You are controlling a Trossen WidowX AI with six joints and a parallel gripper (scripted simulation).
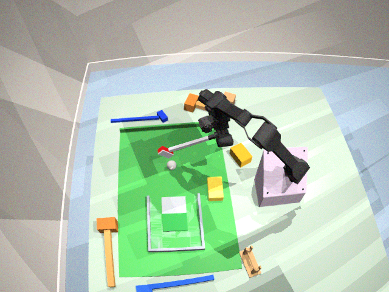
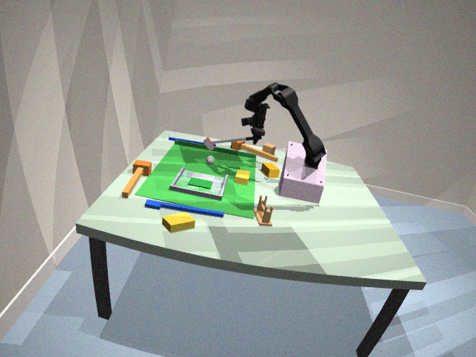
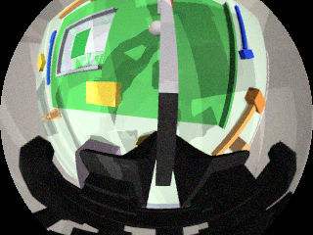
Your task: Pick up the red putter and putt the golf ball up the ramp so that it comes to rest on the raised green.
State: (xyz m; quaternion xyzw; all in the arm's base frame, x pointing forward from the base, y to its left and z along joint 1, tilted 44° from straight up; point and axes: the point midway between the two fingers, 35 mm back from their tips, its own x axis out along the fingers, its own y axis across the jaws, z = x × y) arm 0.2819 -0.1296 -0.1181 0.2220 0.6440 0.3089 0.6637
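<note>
The red putter is 120 mm ahead of my gripper tip and 20 mm to the left of it. From my gripper tip the other things lie so: wooden rack (510 mm to the left, 110 mm below, 90 mm behind); then orange cube (340 mm to the right, 110 mm below, 90 mm behind); then white golf ball (200 mm ahead, 120 mm below, 40 mm to the left).
</note>
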